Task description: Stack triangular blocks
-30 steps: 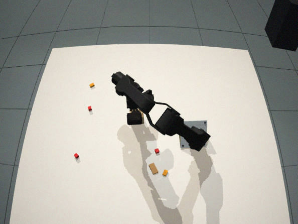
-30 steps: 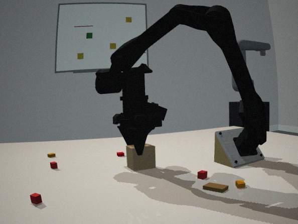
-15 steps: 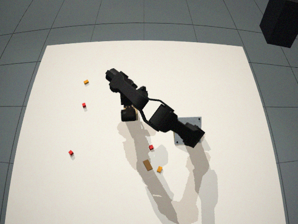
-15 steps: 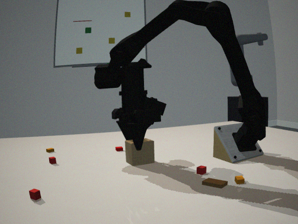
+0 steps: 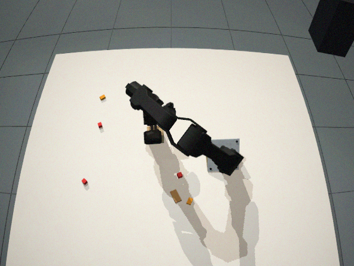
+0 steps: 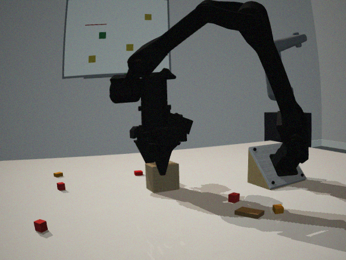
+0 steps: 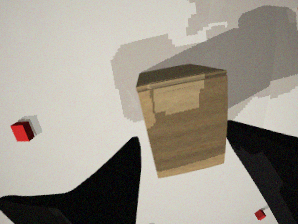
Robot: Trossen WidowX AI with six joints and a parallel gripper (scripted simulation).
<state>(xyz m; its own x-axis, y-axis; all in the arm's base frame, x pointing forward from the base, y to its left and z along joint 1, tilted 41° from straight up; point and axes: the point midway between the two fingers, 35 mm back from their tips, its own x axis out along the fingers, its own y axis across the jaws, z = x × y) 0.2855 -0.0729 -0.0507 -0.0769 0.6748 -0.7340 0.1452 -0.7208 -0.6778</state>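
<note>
Right now the tan triangular block is right at my gripper tip. Also, from my gripper tip: flat brown brick: 24 cm to the left, 10 cm behind, 4 cm below.
</note>
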